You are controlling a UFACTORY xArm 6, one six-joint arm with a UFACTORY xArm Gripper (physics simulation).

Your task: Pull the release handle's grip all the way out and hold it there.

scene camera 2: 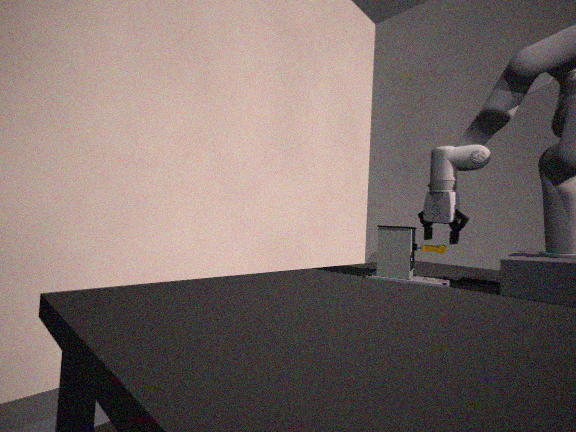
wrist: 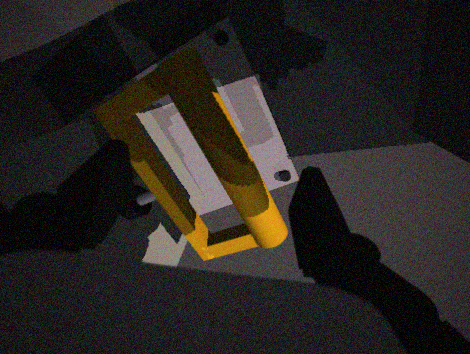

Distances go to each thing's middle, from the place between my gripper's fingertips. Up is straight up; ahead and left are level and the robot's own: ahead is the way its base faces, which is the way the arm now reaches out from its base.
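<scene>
That light base plate [wrist: 219, 48], well, my hand is 9 cm short of it, 3 cm to the right of it and 12 cm above it.
</scene>
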